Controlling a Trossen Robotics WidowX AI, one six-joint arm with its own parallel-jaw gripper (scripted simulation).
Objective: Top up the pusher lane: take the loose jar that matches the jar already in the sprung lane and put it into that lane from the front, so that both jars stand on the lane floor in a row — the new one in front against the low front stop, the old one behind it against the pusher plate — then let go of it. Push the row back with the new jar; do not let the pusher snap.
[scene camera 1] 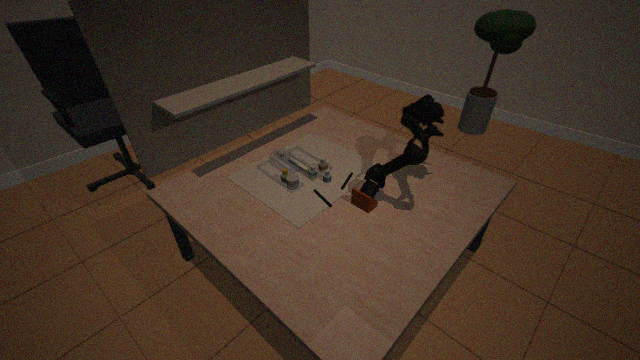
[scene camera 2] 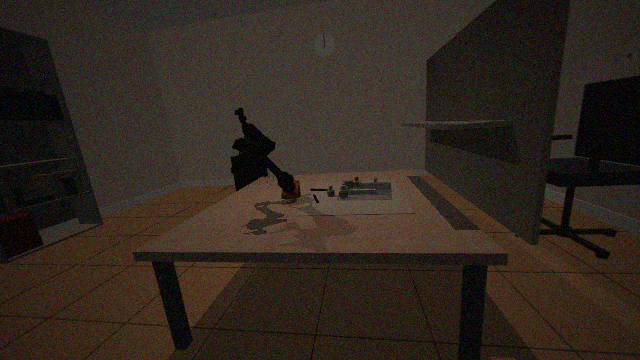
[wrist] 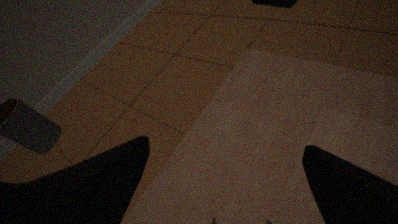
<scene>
The gripper (wrist: 225, 149) is open, with nothing in its grasp. Further things: a shelf (scene camera 1: 192, 100).
</scene>
